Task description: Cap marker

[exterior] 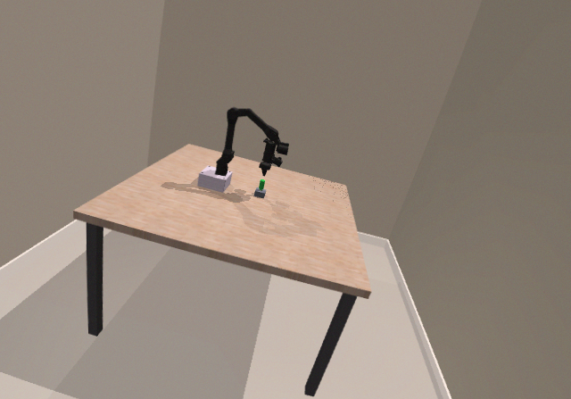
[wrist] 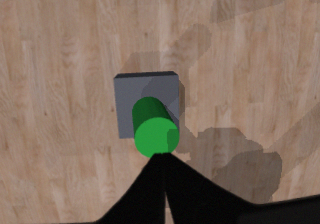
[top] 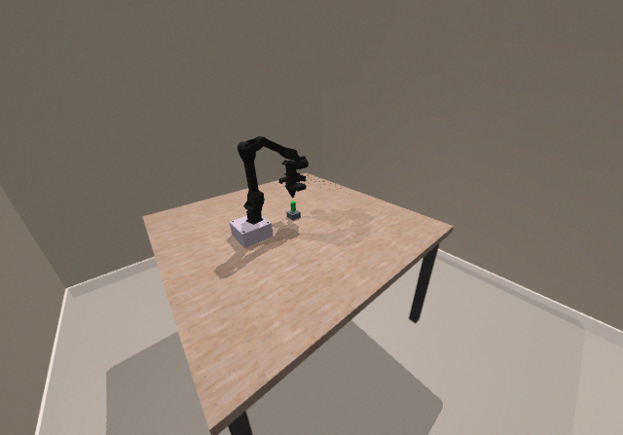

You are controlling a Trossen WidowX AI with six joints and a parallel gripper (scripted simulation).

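The marker cap is 5 cm below my gripper tip. From my gripper tip the other things lie so: holder block: 11 cm below.
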